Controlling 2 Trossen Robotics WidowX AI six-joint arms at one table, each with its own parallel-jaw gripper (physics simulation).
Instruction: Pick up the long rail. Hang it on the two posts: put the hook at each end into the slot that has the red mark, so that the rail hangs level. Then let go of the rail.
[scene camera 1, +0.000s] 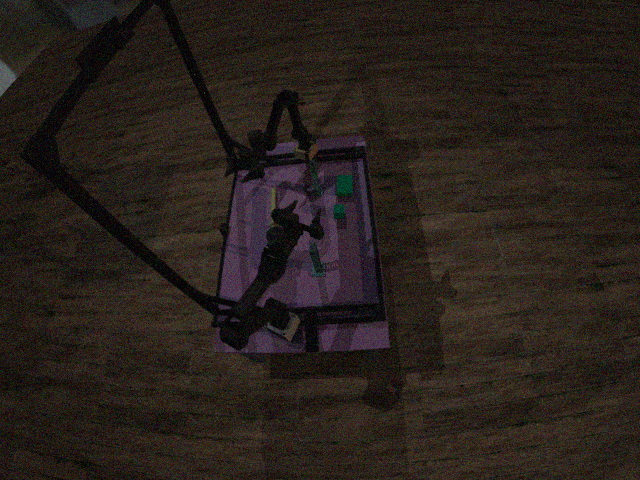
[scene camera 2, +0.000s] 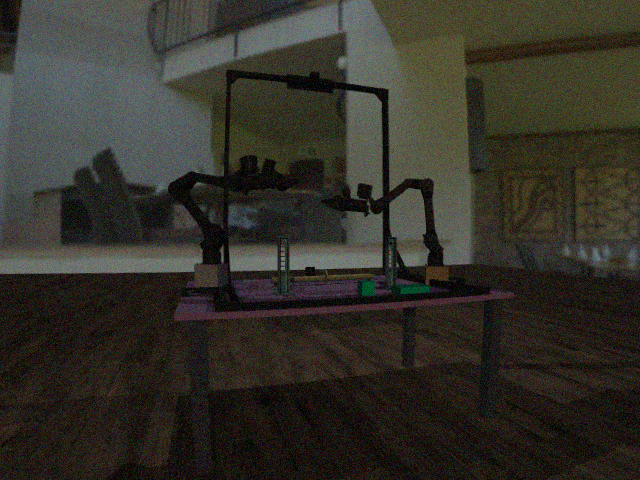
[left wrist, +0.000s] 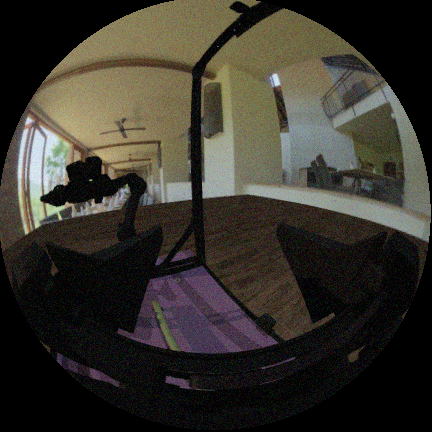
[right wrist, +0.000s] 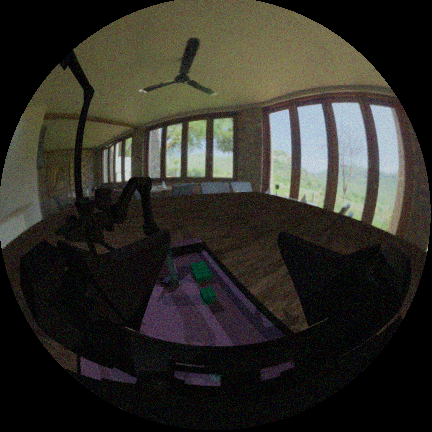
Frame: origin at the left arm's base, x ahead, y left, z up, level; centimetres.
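Seen in the pictures: left gripper, fingertip midpoint: (scene camera 1: 233, 179) (scene camera 2: 322, 202) (left wrist: 220, 230) (right wrist: 58, 235); right gripper, fingertip midpoint: (scene camera 1: 308, 204) (scene camera 2: 297, 178) (left wrist: 43, 196) (right wrist: 225, 236); left arm's base, origin of the base link: (scene camera 1: 305, 146) (scene camera 2: 435, 265); right arm's base, origin of the base link: (scene camera 1: 280, 320) (scene camera 2: 211, 263).
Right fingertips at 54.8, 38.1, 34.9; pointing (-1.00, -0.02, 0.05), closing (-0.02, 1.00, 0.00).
Offsets run from my right fingertips to a thing's top centre, as dx, dy, dz.
The long yellow rail @[-5.3, -29.2, -36.5] (scene camera 1: 273, 198) (scene camera 2: 343, 277) (left wrist: 165, 325) lies on the table, partly hidden by the right arm in scene camera 1. Two upright green slotted posts stand apart: one post @[-34.5, -20.6, -21.6] (scene camera 1: 314, 178) (scene camera 2: 391, 266) (right wrist: 172, 270) and another post @[+5.0, +0.9, -21.6] (scene camera 1: 316, 260) (scene camera 2: 283, 266). The red marks are too small and dark to make out. My left gripper (scene camera 1: 240, 174) (scene camera 2: 330, 200) (left wrist: 220, 230) is open and empty, high above the table, beyond one end of the rail in scene camera 1. My right gripper (scene camera 1: 307, 206) (scene camera 2: 290, 181) (right wrist: 225, 236) is open and empty, high above the table between the posts.
A larger flat green block @[-42.1, -8.3, -40.0] (scene camera 1: 344, 184) (scene camera 2: 410, 289) (right wrist: 201, 271) and a smaller green block @[-25.5, -3.6, -38.0] (scene camera 1: 339, 210) (scene camera 2: 366, 287) (right wrist: 208, 295) lie near the posts. A tall black frame (scene camera 1: 196, 77) (scene camera 2: 385, 155) (left wrist: 197, 150) rises from the table. Black bars edge the table.
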